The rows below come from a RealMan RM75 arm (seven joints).
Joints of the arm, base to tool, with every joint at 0 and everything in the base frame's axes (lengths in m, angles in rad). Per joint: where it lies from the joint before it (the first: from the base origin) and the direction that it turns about. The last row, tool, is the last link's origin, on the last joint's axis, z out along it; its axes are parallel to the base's.
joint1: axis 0 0 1 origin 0 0 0.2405
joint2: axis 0 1 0 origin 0 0 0
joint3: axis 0 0 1 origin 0 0 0.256
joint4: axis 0 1 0 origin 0 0 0
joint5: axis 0 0 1 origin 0 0 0.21
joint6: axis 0 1 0 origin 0 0 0
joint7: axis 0 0 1 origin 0 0 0.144
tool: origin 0 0 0
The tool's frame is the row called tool.
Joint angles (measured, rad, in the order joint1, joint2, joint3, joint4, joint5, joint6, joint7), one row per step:
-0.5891, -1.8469, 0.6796, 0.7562, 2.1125, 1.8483, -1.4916
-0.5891, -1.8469, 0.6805, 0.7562, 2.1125, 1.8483, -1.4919
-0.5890, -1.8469, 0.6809, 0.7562, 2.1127, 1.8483, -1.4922
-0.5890, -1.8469, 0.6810, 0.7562, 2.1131, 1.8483, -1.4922
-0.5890, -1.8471, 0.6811, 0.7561, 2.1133, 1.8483, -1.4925
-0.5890, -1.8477, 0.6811, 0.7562, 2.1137, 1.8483, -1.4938
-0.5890, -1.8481, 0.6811, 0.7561, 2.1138, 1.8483, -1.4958
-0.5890, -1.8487, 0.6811, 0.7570, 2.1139, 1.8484, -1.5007
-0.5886, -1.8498, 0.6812, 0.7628, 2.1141, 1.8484, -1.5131
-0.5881, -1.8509, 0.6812, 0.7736, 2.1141, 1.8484, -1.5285
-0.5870, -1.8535, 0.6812, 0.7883, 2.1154, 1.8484, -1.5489
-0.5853, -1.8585, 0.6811, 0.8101, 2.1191, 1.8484, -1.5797
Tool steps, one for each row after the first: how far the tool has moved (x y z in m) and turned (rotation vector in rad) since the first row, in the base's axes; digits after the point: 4 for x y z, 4 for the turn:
0.0000, 0.0000, -0.0001, -0.0008, 0.0004, 0.0000
0.0000, -0.0001, -0.0002, -0.0013, 0.0008, 0.0004
-0.0001, -0.0001, -0.0002, -0.0016, 0.0011, 0.0005
-0.0001, -0.0002, -0.0003, -0.0020, 0.0011, 0.0009
-0.0001, -0.0002, -0.0006, -0.0028, 0.0007, 0.0022
0.0000, -0.0003, -0.0008, -0.0036, 0.0001, 0.0041
0.0001, -0.0003, -0.0009, -0.0049, -0.0007, 0.0082
0.0006, 0.0000, -0.0005, -0.0056, -0.0005, 0.0169
0.0014, 0.0006, 0.0007, -0.0040, 0.0018, 0.0255
0.0024, 0.0011, 0.0017, -0.0028, 0.0050, 0.0375
0.0038, 0.0017, 0.0028, -0.0022, 0.0100, 0.0566

